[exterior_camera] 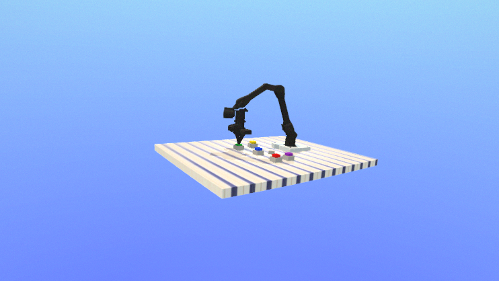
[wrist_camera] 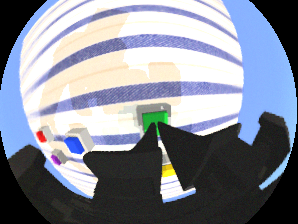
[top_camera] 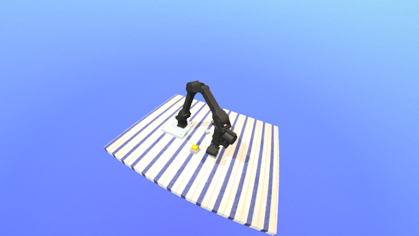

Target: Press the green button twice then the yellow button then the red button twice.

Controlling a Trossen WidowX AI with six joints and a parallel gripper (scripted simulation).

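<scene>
Right now the green button is 10 mm below my gripper tip. Also, from my gripper tip: small white block: 120 mm behind, 180 mm to the left, 20 mm below; yellow button: 120 mm behind, 20 mm to the right; blue button: 30 mm behind, 160 mm to the left.
</scene>
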